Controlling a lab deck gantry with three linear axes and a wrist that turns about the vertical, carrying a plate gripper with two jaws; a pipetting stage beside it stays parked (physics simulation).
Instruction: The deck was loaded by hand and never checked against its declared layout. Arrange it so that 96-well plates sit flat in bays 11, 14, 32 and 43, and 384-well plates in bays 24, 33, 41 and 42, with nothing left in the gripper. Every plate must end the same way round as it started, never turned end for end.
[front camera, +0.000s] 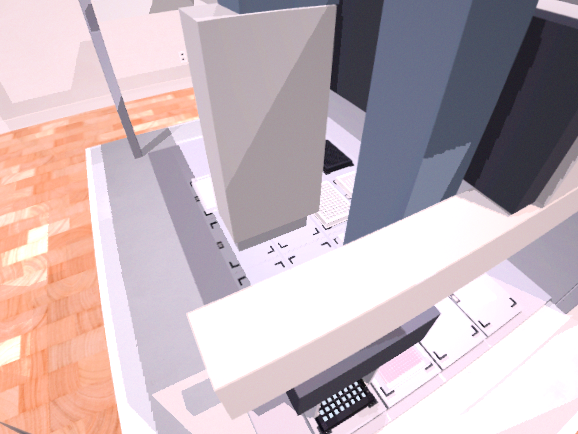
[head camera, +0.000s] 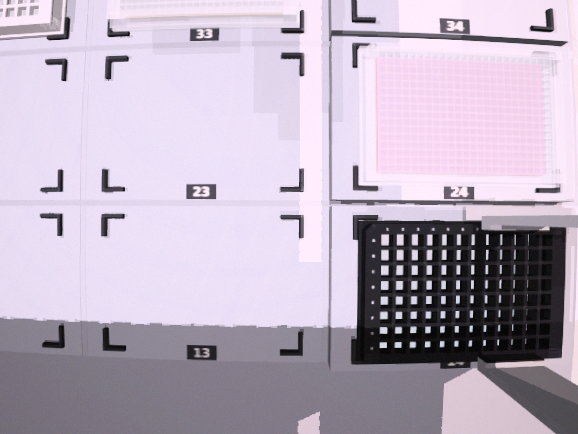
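Note:
A black 96-well plate sits in bay 14, partly over its label. A pink 384-well plate sits in bay 24. The lower edge of a clear, pale plate shows in bay 33. A corner of a white plate shows left of it. My gripper is open, its jaws apart over the right part of the black plate near its long edges. No separate plate shows between them. In the front view its fingertips are hidden behind the beam and its dark body.
In the front view, a white plate, part of another white plate and a black plate stand farther back. A pale plate is partly hidden by the grey column. The blue column and cream beam hide much of the deck.

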